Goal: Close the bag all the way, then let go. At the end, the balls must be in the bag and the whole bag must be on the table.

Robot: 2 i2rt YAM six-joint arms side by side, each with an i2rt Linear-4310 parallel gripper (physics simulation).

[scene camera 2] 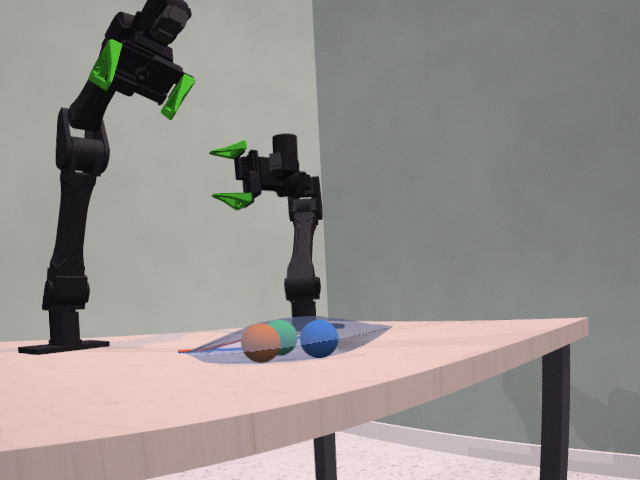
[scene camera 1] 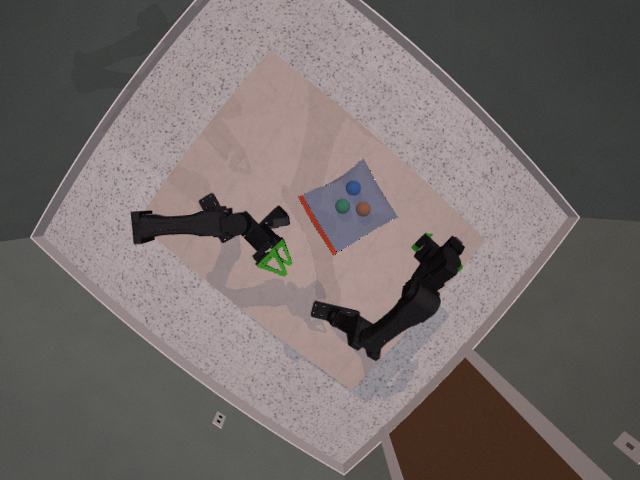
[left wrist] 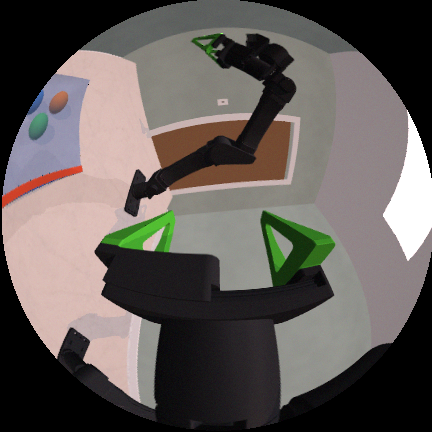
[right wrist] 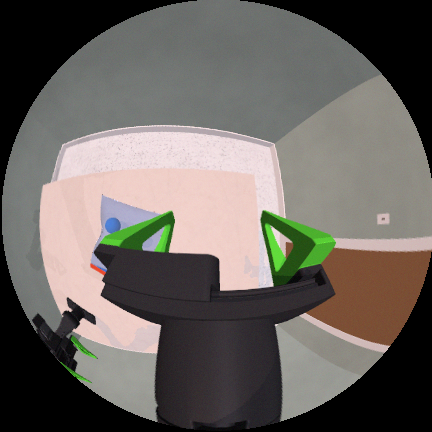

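A see-through bluish bag (scene camera 1: 343, 233) (scene camera 2: 361, 333) (left wrist: 65, 150) (right wrist: 137, 215) lies on the table. A blue ball (scene camera 1: 353, 187) (scene camera 2: 319, 338) (right wrist: 113, 225), a green ball (scene camera 1: 342, 206) (left wrist: 38, 126) and an orange ball (scene camera 1: 363, 208) (scene camera 2: 261, 343) (left wrist: 58, 102) are inside. A red strip (scene camera 1: 317, 225) (left wrist: 45, 181) runs along the mouth; in scene camera 2 a blue line shows below it, and the two look slightly apart. My left gripper (scene camera 1: 287, 268) (scene camera 2: 212, 174) (left wrist: 217, 215) and right gripper (scene camera 2: 139, 103) (right wrist: 218, 213) are open and empty, high above the table, away from the bag.
The table (scene camera 1: 268, 103) (scene camera 2: 413, 372) has a bare edge at the front in scene camera 2. The two arm bases stand on the table, on the mouth side of the bag. Walls and a brown panel (left wrist: 200, 150) lie beyond.
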